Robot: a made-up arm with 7 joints.
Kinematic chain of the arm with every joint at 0, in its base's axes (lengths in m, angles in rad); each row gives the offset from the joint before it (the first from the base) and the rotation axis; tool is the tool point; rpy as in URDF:
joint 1: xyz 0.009 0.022 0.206 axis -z
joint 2: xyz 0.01 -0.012 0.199 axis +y
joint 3: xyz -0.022 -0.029 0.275 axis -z
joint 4: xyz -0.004 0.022 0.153 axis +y
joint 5: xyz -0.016 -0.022 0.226 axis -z
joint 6: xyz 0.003 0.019 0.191 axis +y
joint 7: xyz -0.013 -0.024 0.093 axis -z
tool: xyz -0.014 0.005 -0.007 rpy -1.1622 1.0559 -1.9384
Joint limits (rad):
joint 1: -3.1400..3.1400
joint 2: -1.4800..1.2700
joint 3: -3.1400..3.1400
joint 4: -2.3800..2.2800
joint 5: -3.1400..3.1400
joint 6: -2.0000..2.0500
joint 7: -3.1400..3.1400
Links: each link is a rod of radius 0.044 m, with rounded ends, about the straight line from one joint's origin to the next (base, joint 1, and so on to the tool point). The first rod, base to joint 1, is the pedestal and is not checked.
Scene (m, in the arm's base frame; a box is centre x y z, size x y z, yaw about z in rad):
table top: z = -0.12
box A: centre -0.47 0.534 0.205 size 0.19 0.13 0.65 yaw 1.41
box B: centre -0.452 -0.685 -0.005 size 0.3 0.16 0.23 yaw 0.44
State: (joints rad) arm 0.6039 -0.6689 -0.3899 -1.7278 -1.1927 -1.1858 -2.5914
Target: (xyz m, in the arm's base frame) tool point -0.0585 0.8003 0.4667
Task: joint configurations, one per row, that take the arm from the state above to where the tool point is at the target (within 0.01 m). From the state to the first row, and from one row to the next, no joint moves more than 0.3 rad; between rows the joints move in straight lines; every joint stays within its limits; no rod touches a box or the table.
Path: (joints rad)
1: 0.7727 -0.5842 -0.2885 -1.8580 -1.3140 -1.4340 -2.7054
2: 0.9416 -0.4995 -0.1871 -1.9882 -1.4352 -1.6822 -2.8195
3: 1.1104 -0.4148 -0.0856 -2.1185 -1.5565 -1.9304 -2.9335
4: 1.2297 -0.5361 -0.0476 -1.8454 -1.4876 -1.6673 -2.8553
5: 1.3490 -0.6574 -0.0096 -1.5723 -1.4187 -1.4041 -2.7771
6: 1.4683 -0.7787 0.0284 -1.2992 -1.3499 -1.1409 -2.6989
7: 1.5876 -0.9001 0.0663 -1.0262 -1.2810 -0.8777 -2.6207

